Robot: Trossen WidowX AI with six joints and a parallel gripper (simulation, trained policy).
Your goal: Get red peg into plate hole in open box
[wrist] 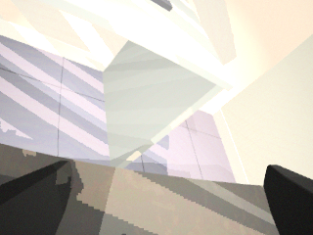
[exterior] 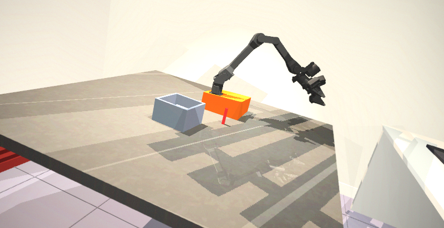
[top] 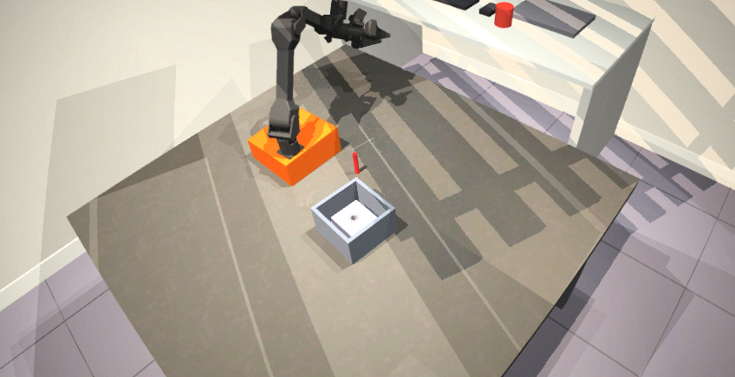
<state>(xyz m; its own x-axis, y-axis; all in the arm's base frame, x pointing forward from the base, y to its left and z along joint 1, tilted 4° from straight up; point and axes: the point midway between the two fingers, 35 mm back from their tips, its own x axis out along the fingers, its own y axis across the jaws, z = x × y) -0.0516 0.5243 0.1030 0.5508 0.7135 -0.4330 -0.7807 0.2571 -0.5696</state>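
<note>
Now: the red peg 21 cm ahead of my gripper tip, 44 cm to the right of it and 16 cm below it. From my gripper tip the other things lie so: grey box (35 cm ahead, 62 cm to the right, 17 cm below).
</note>
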